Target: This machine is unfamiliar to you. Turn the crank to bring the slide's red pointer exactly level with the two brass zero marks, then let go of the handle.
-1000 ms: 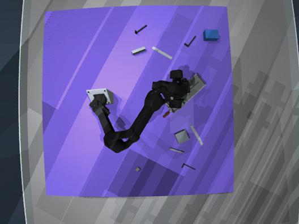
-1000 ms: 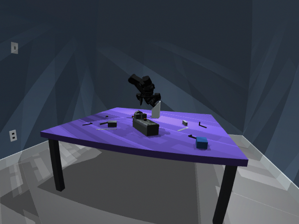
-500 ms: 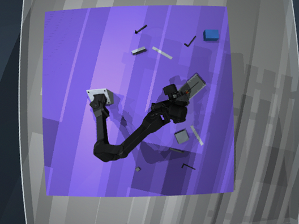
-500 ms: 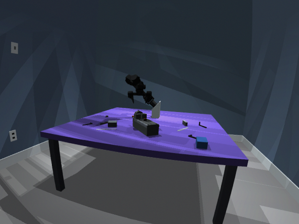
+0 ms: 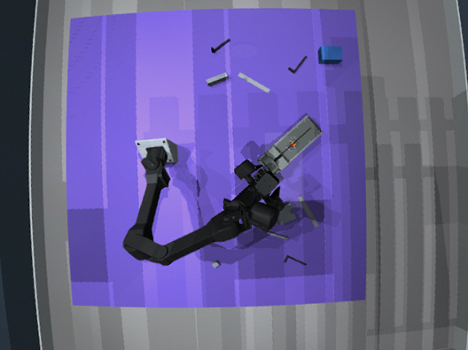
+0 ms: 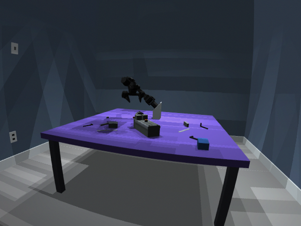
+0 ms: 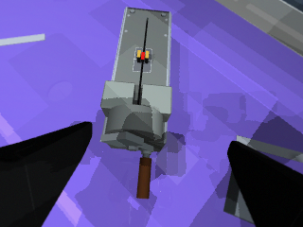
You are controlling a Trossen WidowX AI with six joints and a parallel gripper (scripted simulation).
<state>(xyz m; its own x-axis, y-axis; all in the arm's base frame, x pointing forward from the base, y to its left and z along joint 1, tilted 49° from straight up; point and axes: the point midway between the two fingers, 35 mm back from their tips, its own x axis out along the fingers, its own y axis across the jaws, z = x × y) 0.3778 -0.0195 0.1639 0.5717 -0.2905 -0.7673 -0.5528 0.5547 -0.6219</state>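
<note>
Right now the brown crank handle is 2 cm behind my gripper tip, 1 cm to the right of it and 13 cm below it. The rest, counted from my gripper tip: dark L-shaped key 9 cm ahead, 36 cm to the right, 20 cm below; then red pointer 11 cm ahead, 11 cm to the left, 12 cm below; then grey block 7 cm ahead, 16 cm to the right, 18 cm below.
</note>
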